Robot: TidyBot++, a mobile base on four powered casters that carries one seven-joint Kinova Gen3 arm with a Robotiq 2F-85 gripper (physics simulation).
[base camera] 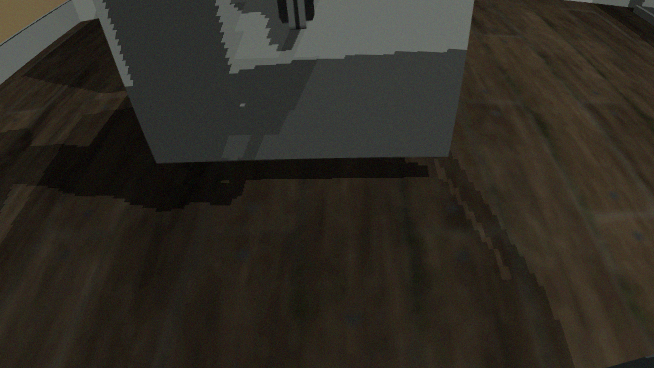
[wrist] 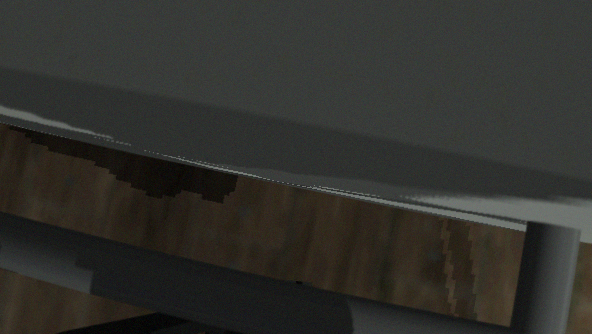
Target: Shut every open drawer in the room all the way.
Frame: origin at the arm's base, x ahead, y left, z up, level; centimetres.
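Seen in the pictures: gripper, fingertip midpoint: [base camera: 298, 26].
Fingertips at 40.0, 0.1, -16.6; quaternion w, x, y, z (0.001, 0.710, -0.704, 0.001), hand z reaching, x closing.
Note:
A point is followed by its place in that frame, as x, y, z.
A pale grey, box-shaped cabinet or drawer unit [base camera: 370, 105] {45.3, -6.7, -28.2} stands at the top centre of the base camera view, partly in shadow. My gripper [base camera: 297, 24] {40.0, 0.1, -16.6} is shut and empty, its fingertips pointing down in front of the upper part of this face. Whether it touches the face cannot be told. In the wrist view a smooth dark grey panel [wrist: 300, 65] fills the upper part, very close. A thick grey bar [wrist: 210, 275] {43.5, 2.0, -7.0} with an upright post [wrist: 546, 275] {44.3, -5.3, -6.9} at the right, like a handle, crosses below it. No drawer gap can be made out; the unit's top is cut off.
Dark wooden floor [base camera: 325, 260] {33.9, -0.4, -39.6} lies in front of the unit and on both sides of it, and shows below the panel in the wrist view. A wall with a white baseboard [base camera: 35, 45] {115.3, 84.8, -36.9} runs at the upper left. A grey edge [base camera: 647, 17] {107.8, -108.3, -38.4} shows at the upper right.

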